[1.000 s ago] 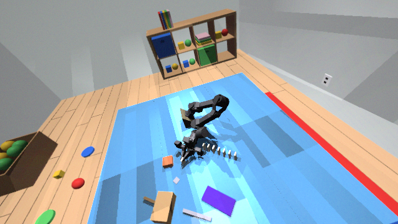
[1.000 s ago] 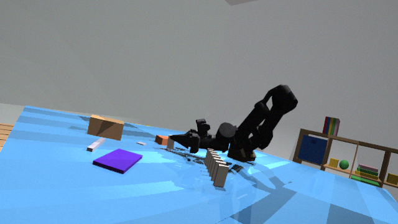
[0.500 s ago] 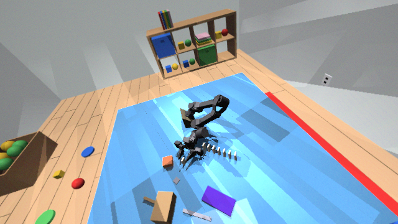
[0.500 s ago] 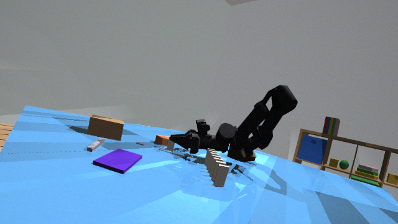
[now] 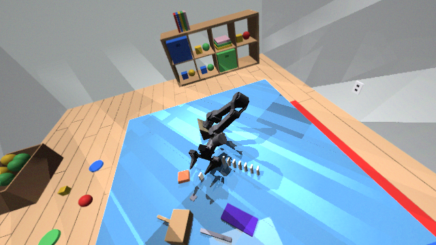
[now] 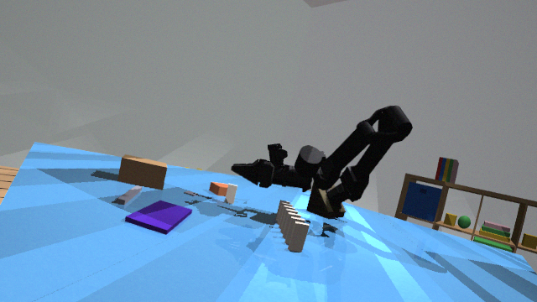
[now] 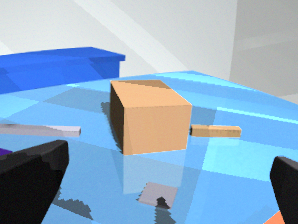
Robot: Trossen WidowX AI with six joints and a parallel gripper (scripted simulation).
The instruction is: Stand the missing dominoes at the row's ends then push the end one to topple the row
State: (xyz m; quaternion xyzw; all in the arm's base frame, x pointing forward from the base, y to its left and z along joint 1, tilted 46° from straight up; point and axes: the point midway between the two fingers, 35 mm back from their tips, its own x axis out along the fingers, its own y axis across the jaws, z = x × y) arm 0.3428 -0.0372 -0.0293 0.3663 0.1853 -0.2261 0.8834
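My gripper tip is now 100 mm above the small grey tile, 80 mm short of it and 50 mm to the left of it. Round my gripper tip: orange block (100 mm to the right, 80 mm below, 40 mm behind); tan box (210 mm ahead, 100 mm to the right, 70 mm below); grey bar (260 mm ahead, 90 mm below, 50 mm to the left).
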